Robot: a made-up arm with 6 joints.
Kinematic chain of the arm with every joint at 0, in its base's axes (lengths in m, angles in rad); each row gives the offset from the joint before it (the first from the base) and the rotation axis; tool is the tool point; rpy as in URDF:
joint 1: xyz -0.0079 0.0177 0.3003 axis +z
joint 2: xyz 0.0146 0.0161 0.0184 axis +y
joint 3: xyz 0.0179 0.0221 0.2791 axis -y
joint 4: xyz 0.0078 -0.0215 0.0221 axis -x
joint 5: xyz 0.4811 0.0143 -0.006 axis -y
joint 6: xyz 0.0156 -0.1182 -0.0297 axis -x
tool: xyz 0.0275 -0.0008 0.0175 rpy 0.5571 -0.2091 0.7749
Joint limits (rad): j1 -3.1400..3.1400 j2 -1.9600..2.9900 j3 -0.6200..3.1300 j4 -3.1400..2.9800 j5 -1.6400..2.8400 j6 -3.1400..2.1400
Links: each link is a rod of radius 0.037 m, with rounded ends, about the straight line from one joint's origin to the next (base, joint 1, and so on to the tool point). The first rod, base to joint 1, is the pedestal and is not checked.
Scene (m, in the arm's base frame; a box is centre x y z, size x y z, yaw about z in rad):
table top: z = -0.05
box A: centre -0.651 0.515 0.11 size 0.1 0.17 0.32 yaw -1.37
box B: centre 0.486 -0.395 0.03 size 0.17 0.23 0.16 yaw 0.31
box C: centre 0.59 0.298 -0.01 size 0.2 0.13 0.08 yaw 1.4
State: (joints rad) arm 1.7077 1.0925 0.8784 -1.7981 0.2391 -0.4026
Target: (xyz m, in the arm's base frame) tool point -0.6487 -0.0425 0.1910
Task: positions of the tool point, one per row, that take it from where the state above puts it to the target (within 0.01 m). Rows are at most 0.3 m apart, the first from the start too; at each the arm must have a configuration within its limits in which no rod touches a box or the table.
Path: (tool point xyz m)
1: -0.3435 0.7048 0.4036
2: -0.4711 0.5632 0.5681
3: -0.5191 0.3854 0.7201
4: -0.6430 0.2737 0.5321
5: -0.6864 0.1176 0.3511
6: -0.6487 -0.0425 0.1910

